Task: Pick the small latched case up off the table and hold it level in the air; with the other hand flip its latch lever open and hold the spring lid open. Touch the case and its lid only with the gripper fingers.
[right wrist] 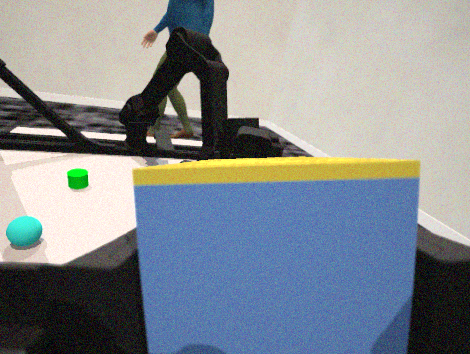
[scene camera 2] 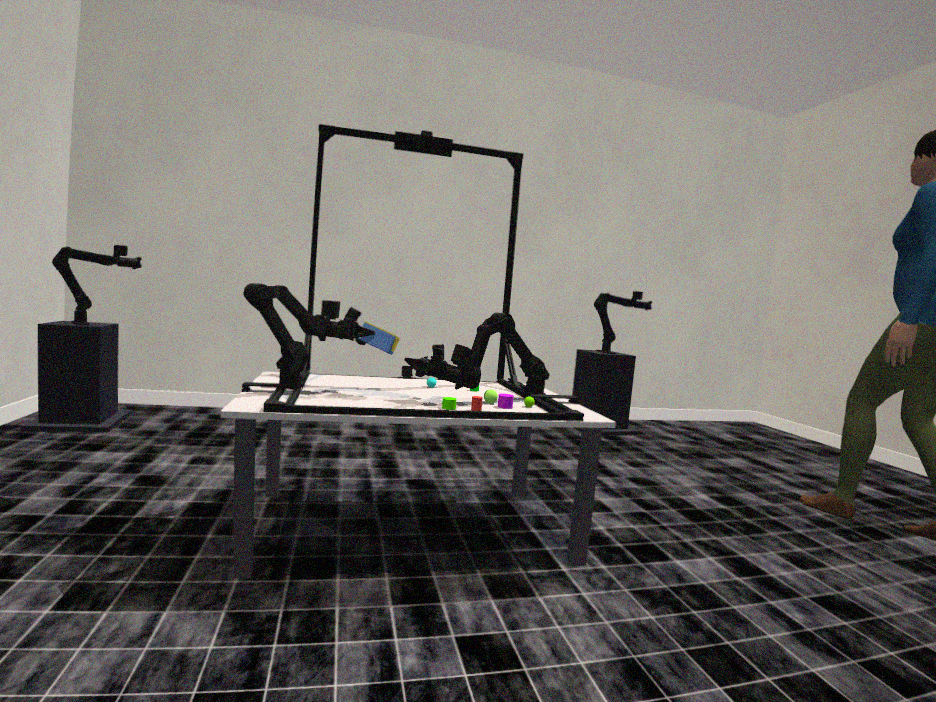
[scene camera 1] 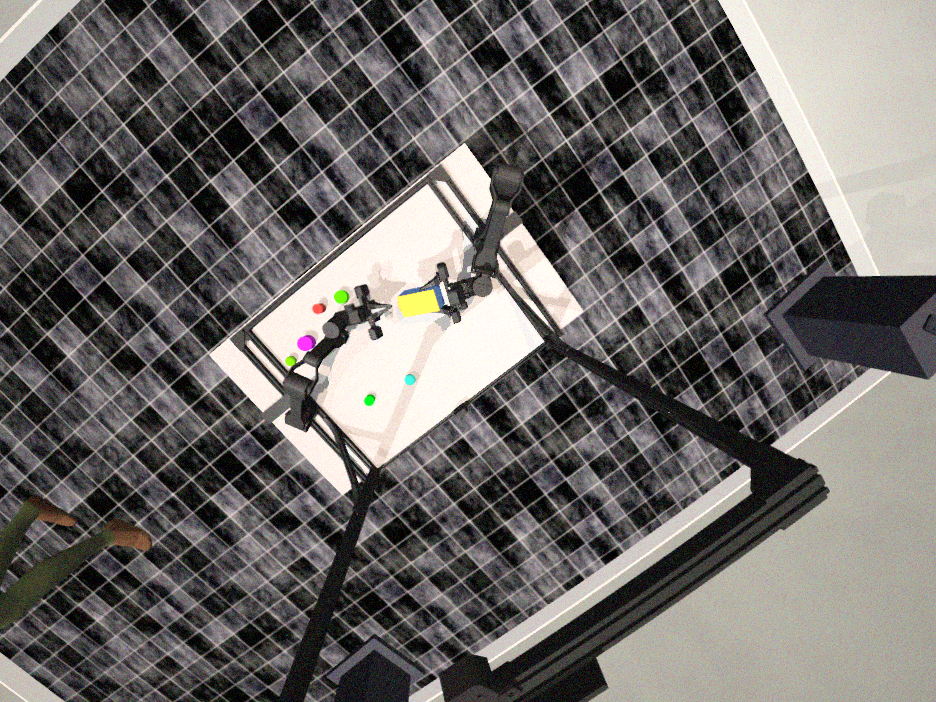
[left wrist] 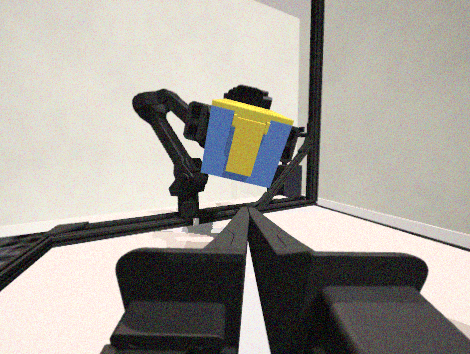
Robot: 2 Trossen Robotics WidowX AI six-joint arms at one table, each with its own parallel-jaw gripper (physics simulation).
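Pixels of known places: left gripper, fingertip midpoint: (scene camera 2: 404,359) (scene camera 1: 392,306) (left wrist: 246,213); right gripper, fingertip midpoint: (right wrist: 261,210) (scene camera 2: 377,335) (scene camera 1: 422,300); left arm's base, link origin: (right wrist: 136,144) (scene camera 2: 535,392) (scene camera 1: 306,413); right arm's base, link origin: (scene camera 2: 289,387) (scene camera 1: 483,241) (left wrist: 189,214).
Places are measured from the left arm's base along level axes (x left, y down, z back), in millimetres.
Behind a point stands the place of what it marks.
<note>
The blue case (scene camera 1: 419,303) {z -626, x 18, y -216 mm} (scene camera 2: 380,338) {z -633, x 61, y -187 mm} (left wrist: 214,140) {z -596, x 74, y -173 mm} (right wrist: 280,260) {z -682, x -7, y -212 mm} with a yellow lid is in the air above the table (scene camera 1: 483,347) {z -674, x -266, y 19 mm}. It is tilted, its far end lower in scene camera 2. The lid looks closed. The yellow latch lever (left wrist: 246,147) {z -576, x 54, y -166 mm} lies along the face toward the left wrist camera. My right gripper (scene camera 1: 446,296) (scene camera 2: 365,333) {z -638, x 18, y -196 mm} is shut on the case's opposite end, a finger on each side. My left gripper (scene camera 1: 390,307) {z -545, x 72, y -121 mm} (scene camera 2: 406,368) {z -545, x 72, y -121 mm} (left wrist: 246,213) {z -545, x 72, y -121 mm} is shut and empty. Its tips are apart from the case, lower than it and facing the latch side.
A cyan ball (scene camera 1: 409,379) {z -389, x -163, y -21 mm} (scene camera 2: 431,382) {z -390, x -148, y -5 mm} (right wrist: 24,231) {z -402, x -162, y -13 mm} and a green cylinder (scene camera 1: 369,400) {z -218, x -123, y -9 mm} (right wrist: 78,179) {z -232, x -120, y -3 mm} lie on the table. A red cylinder (scene camera 1: 318,308) {z -330, x 246, y -26 mm} (scene camera 2: 476,403) {z -332, x 264, y -7 mm}, a magenta cylinder (scene camera 1: 305,343) {z -204, x 189, y -24 mm} (scene camera 2: 505,401) {z -210, x 214, y -6 mm} and green pieces are near the left arm. Black rails edge the table.
</note>
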